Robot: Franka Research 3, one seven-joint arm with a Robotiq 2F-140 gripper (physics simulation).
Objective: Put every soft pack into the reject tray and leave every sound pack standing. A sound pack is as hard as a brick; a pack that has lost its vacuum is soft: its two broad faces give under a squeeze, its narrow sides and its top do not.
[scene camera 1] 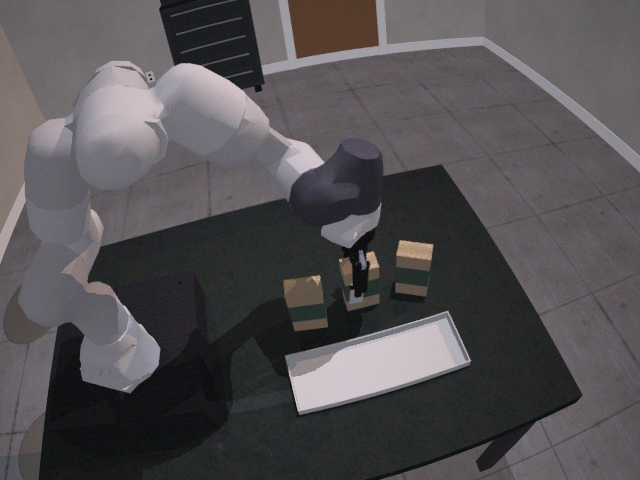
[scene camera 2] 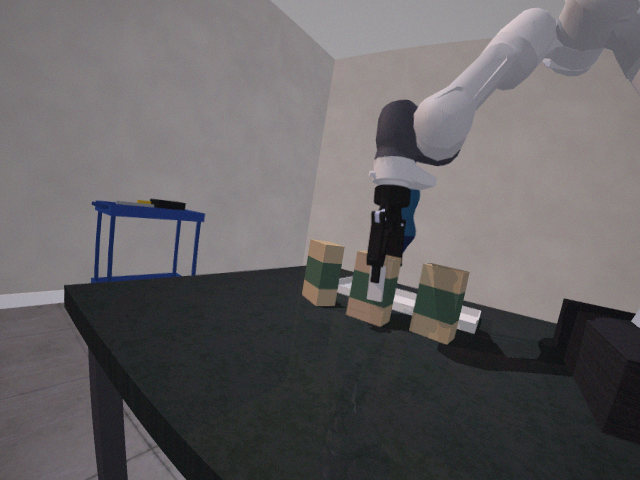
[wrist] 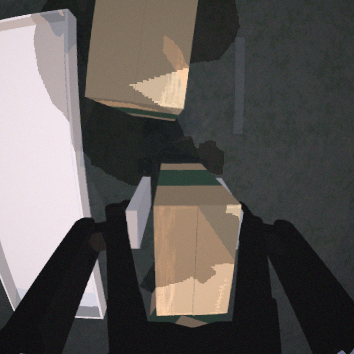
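Three tan packs with green bands stand upright in a row. My gripper (scene camera 1: 358, 293) (scene camera 2: 381, 285) (wrist: 181, 191) is partly open, pointing down, with its fingers on either side of the middle pack (scene camera 1: 374, 287) (scene camera 2: 358, 285) (wrist: 195, 250). In the wrist view a gap shows between the left pad and this pack; the right pad is close to its other side, mostly hidden, and contact there is unclear. A second pack (scene camera 1: 307, 312) (scene camera 2: 439, 304) (wrist: 142, 45) stands nearer the arm's base. The third pack (scene camera 1: 412, 276) (scene camera 2: 323, 273) stands on the far side from the base.
The white reject tray (scene camera 1: 387, 364) (scene camera 2: 469, 321) (wrist: 72, 100) lies beside the row, with its long side along it. A dark block (scene camera 1: 155, 310) (scene camera 2: 604, 356) is under the arm's base. A blue cart (scene camera 2: 155, 212) stands beyond the table.
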